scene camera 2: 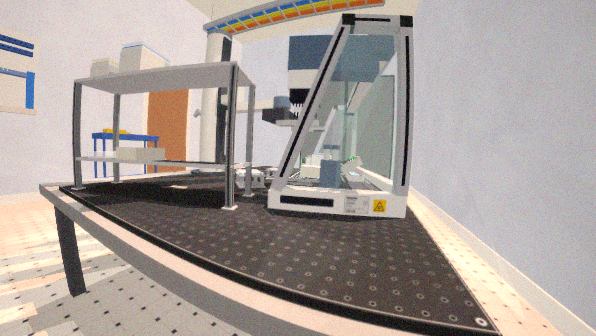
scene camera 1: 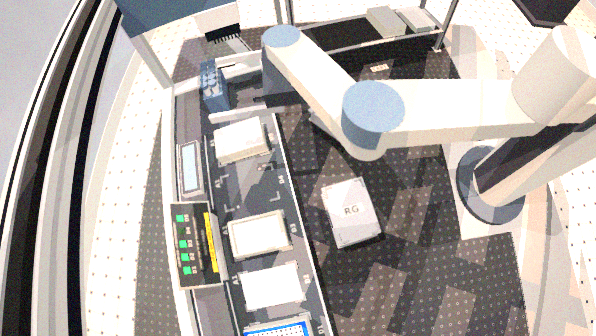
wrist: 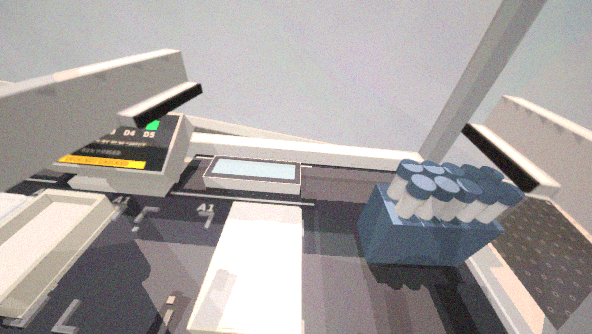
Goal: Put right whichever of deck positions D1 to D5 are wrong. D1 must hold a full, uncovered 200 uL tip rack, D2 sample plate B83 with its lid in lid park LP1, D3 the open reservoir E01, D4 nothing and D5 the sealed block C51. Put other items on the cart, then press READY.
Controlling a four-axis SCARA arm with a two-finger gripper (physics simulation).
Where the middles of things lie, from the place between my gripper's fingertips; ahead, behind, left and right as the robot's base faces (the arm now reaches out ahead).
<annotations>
Right now my hand is 290 mm past the plate marked RG (scene camera 1: 352, 214), 230 mm to the right of it and 200 mm above it.
</annotations>
